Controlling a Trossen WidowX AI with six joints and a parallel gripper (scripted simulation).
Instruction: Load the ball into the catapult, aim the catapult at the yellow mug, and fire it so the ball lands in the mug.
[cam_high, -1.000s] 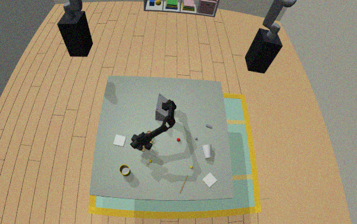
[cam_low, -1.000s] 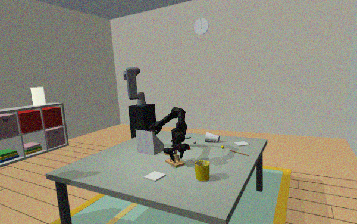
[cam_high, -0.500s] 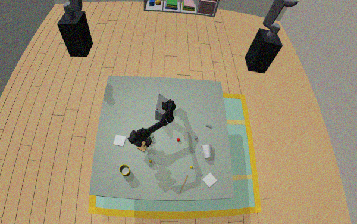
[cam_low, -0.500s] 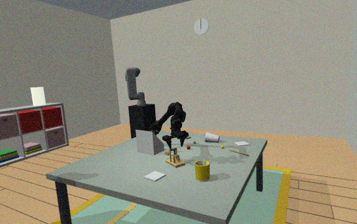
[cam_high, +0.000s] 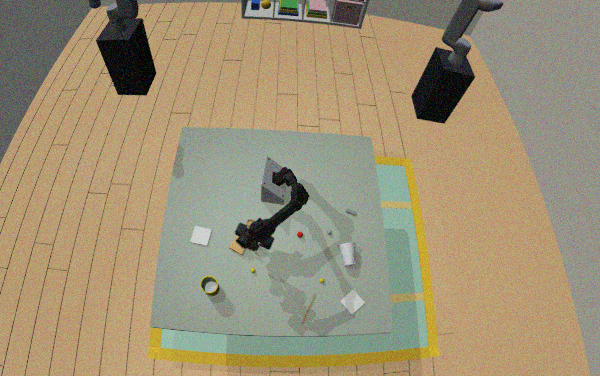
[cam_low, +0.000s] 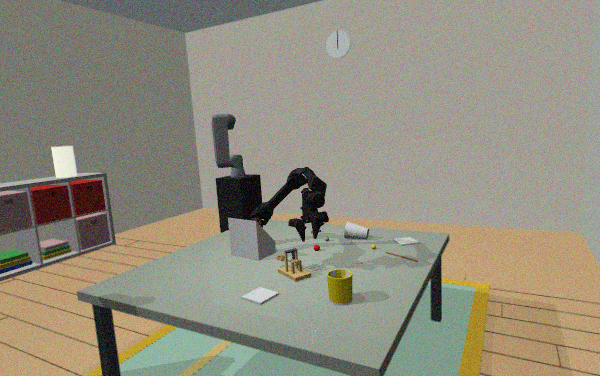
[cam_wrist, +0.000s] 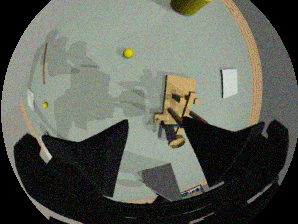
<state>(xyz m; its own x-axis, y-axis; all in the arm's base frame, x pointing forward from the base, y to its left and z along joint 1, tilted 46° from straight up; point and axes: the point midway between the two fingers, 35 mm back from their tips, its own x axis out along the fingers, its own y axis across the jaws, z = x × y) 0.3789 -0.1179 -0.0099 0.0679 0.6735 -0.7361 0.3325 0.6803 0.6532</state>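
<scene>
Now: the red ball 11 cm behind my gripper tip, 25 cm to the left of it and 12 cm below it. From my gripper tip the other things lie so: wooden stick: 31 cm ahead, 31 cm to the left, 14 cm below; yellow mug: 24 cm ahead, 21 cm to the right, 11 cm below; wooden catapult: 7 cm behind, 4 cm to the right, 9 cm below.
</scene>
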